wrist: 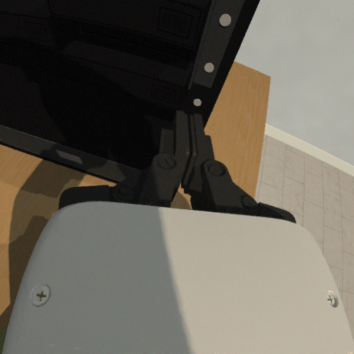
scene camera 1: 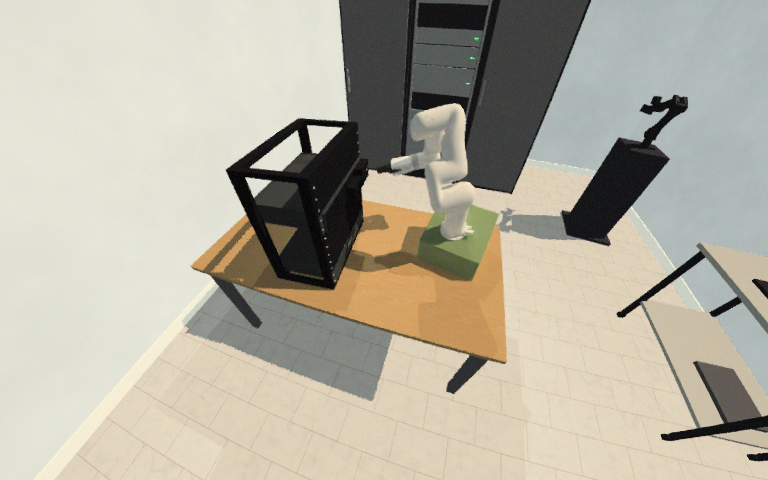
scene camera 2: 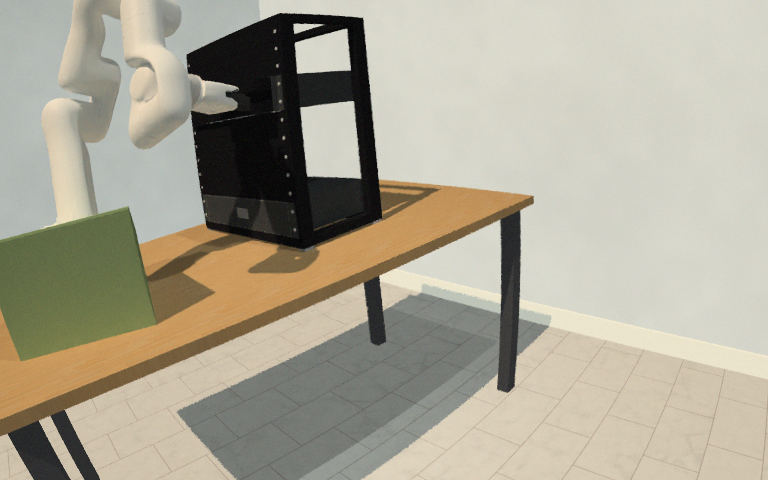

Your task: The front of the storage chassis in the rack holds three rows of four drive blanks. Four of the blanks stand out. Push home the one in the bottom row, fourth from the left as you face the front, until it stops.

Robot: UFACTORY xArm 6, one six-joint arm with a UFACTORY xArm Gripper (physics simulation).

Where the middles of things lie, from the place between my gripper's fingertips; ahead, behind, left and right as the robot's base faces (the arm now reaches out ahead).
Labels:
The black rack [scene camera 2: 252,172] lies 260 mm to the left of my hand, 180 mm ahead of it and 80 mm below it.

